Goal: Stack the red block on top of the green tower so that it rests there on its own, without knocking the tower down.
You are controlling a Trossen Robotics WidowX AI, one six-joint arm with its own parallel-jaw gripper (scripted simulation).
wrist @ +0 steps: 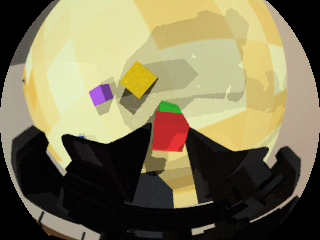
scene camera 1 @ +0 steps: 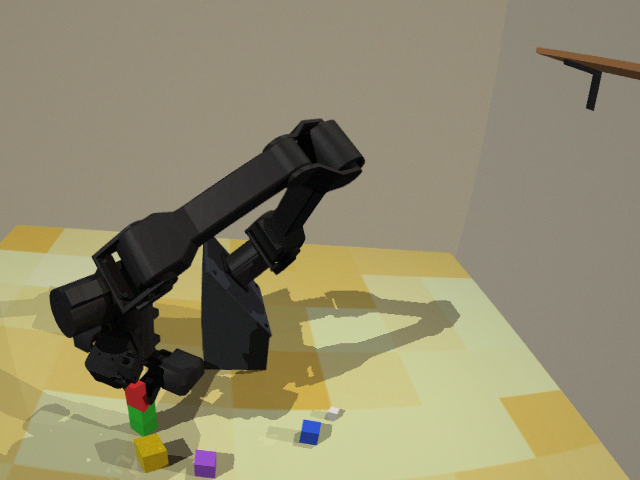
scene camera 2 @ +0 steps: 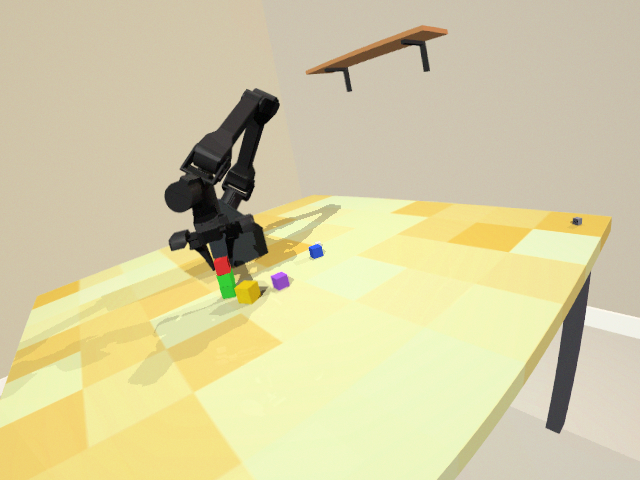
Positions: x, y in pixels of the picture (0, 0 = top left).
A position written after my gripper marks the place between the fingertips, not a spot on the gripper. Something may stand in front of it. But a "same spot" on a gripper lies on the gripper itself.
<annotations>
my gripper: wrist; scene camera 1 140, 397; scene camera 2
same spot on my gripper: [wrist: 219, 173] = [scene camera 2: 204, 246]
</annotations>
